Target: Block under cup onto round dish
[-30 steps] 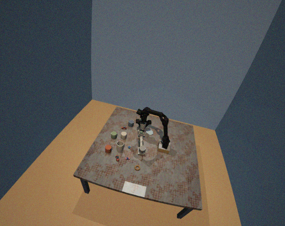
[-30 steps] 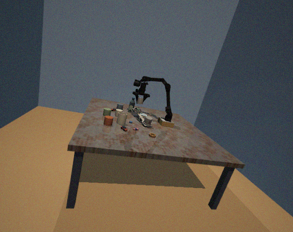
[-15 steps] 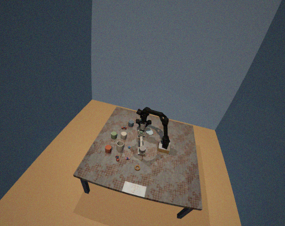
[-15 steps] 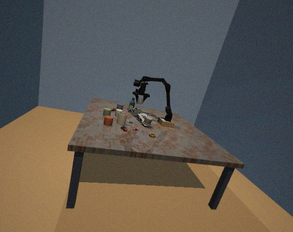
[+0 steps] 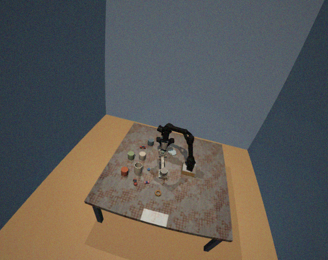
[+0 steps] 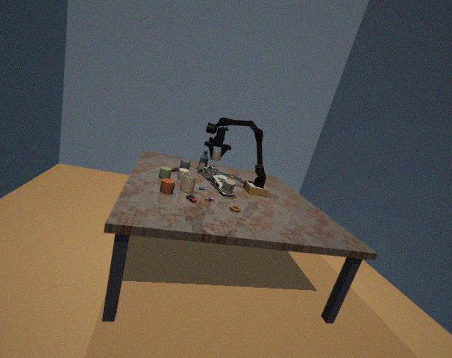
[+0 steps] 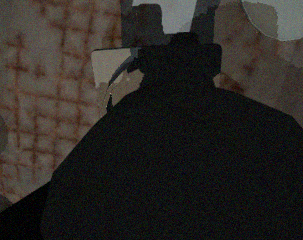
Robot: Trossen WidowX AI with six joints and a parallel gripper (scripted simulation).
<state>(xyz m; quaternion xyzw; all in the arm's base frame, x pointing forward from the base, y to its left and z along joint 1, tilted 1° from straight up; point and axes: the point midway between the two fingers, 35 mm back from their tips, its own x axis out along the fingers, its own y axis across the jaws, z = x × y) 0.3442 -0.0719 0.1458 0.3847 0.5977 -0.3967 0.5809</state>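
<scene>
My gripper tip is now 80 mm above the pale green block and 10 mm to the right of it. The rest, counted from my gripper tip: bottle (180 mm to the right, 70 mm ahead, 60 mm below); small balance (130 mm below, 120 mm to the left, 50 mm behind); grey cup (20 mm to the right, 10 mm ahead, 10 mm above).
</scene>
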